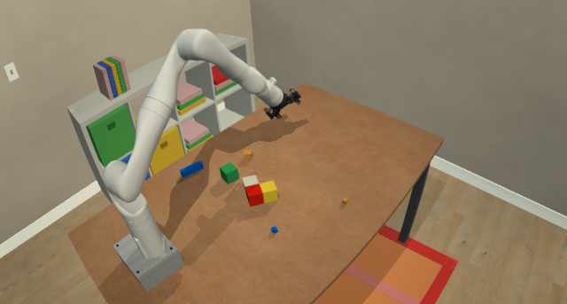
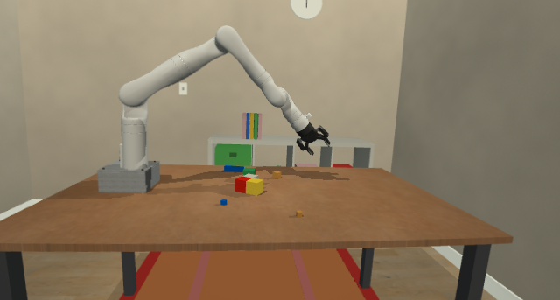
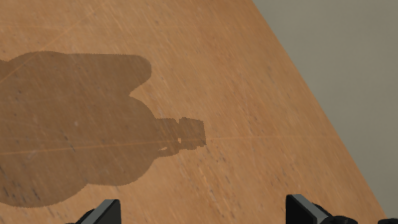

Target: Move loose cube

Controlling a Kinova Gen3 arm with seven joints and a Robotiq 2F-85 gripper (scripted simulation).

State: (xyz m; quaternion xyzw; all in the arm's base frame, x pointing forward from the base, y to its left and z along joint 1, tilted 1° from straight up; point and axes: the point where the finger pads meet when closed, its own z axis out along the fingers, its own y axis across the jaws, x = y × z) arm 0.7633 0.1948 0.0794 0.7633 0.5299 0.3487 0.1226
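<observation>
Right now the green cube is 33 cm behind my hand, 13 cm below it and 1 cm to the right of it. Also, from my hand: white cube 31 cm behind, 13 cm below, 12 cm to the right; yellow cube 28 cm behind, 19 cm to the right, 13 cm below; small orange block 20 cm behind, 14 cm below, 4 cm to the left.
</observation>
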